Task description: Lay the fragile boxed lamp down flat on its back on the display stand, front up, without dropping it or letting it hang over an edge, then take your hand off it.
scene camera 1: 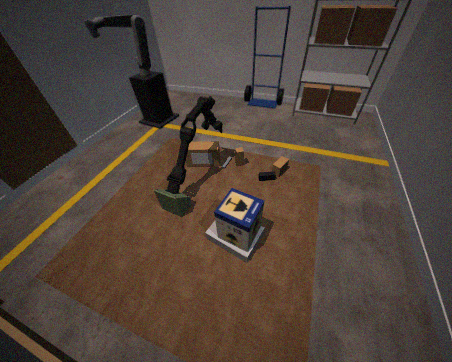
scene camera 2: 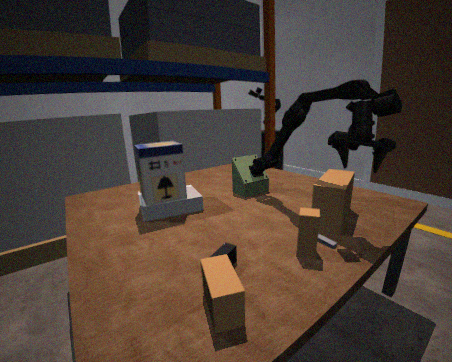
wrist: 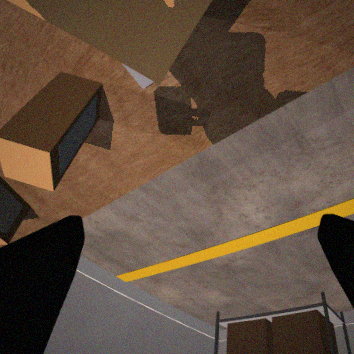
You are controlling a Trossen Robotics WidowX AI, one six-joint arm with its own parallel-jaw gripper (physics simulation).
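Pixels of known places: gripper, fingertip midpoint: (scene camera 1: 219, 130) (scene camera 2: 360, 170) (wrist: 203, 226); arm's base, origin of the base link: (scene camera 1: 172, 191) (scene camera 2: 256, 171).
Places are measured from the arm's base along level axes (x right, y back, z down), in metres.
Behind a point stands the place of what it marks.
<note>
The boxed lamp (scene camera 1: 238, 220) {z -0.177, x 0.099, y -0.495 m} (scene camera 2: 162, 175) {z -0.064, x -0.049, y -0.475 m} sits on the white display stand (scene camera 1: 247, 254) {z 0.039, x 0.125, y -0.556 m} (scene camera 2: 175, 208) {z 0.078, x -0.062, y -0.442 m}. A blue-edged face with a large dark lamp picture on pale yellow is up, and smaller lamp pictures show on pale sides. The box looks level and within the stand's edges, though not every edge shows. My gripper (scene camera 1: 213, 128) {z -0.116, x -0.553, y -0.016 m} (scene camera 2: 360, 168) {z -0.116, x -0.553, y -0.016 m} (wrist: 203, 226) {z -0.116, x -0.553, y -0.016 m} is open and empty, held high near the far table edge, well apart from the box. The box and stand do not show in the wrist view.
A large brown carton (scene camera 1: 201, 153) {z -0.015, x -0.377, y 0.038 m} (scene camera 2: 334, 202) {z -0.001, x -0.494, y -0.040 m} stands below my gripper. A narrow carton (scene camera 1: 240, 156) {z 0.021, x -0.509, y -0.210 m} (scene camera 2: 308, 235) {z 0.038, x -0.546, y -0.211 m}, another carton (scene camera 1: 281, 166) {z 0.025, x -0.537, y -0.507 m} (scene camera 2: 223, 295) {z 0.021, x -0.633, y -0.512 m}, a black block (scene camera 1: 267, 176) {z 0.070, x -0.449, y -0.445 m} and a flat grey piece (scene camera 1: 227, 161) {z 0.098, x -0.496, y -0.106 m} (scene camera 2: 327, 241) {z 0.098, x -0.534, y -0.108 m} lie nearby. My arm's green base (scene camera 1: 173, 202) {z -0.021, x 0.071, y -0.075 m} (scene camera 2: 250, 176) {z 0.017, x -0.019, y -0.047 m} is beside the stand.
</note>
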